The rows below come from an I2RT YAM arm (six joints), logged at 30 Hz.
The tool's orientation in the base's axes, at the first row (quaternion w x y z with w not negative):
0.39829 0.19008 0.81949 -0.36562
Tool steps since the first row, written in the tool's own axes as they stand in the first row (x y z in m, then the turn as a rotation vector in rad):
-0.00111 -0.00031 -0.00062 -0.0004 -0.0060 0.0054
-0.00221 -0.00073 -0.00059 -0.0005 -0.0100 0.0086
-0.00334 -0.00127 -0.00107 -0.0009 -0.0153 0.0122
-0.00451 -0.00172 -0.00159 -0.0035 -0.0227 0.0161
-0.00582 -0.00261 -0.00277 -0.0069 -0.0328 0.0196
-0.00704 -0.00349 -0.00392 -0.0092 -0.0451 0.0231
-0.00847 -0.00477 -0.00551 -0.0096 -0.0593 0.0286
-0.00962 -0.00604 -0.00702 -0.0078 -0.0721 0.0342
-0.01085 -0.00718 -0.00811 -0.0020 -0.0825 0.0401
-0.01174 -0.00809 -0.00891 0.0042 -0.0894 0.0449
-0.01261 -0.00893 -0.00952 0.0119 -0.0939 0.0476
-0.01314 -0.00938 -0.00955 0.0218 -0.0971 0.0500
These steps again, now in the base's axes. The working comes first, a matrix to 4 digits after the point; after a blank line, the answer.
The tool's axes in the first row as the columns of a matrix, in the base's axes (used below as rounded here):
-0.6105 0.6028 0.5138
0.0203 0.6604 -0.7507
-0.7918 -0.4478 -0.4154

0.00017 0.00024 0.00128 -0.0006 -0.0080 0.0008
0.00061 -0.00008 0.00232 -0.0013 -0.0131 0.0013
0.00072 -0.00010 0.00366 -0.0024 -0.0193 0.0025
0.00090 -0.00003 0.00500 -0.0033 -0.0271 0.0062
0.00056 0.00024 0.00693 -0.0055 -0.0365 0.0120
0.00018 0.00050 0.00877 -0.0097 -0.0473 0.0179
-0.00054 0.00081 0.01113 -0.0152 -0.0608 0.0223
-0.00137 0.00109 0.01324 -0.0211 -0.0734 0.0243
-0.00187 0.00113 0.01518 -0.0279 -0.0846 0.0219
-0.00229 0.00111 0.01662 -0.0334 -0.0927 0.0181
-0.00258 0.00099 0.01794 -0.0394 -0.0975 0.0129
-0.00254 0.00071 0.01857 -0.0462 -0.1012 0.0055

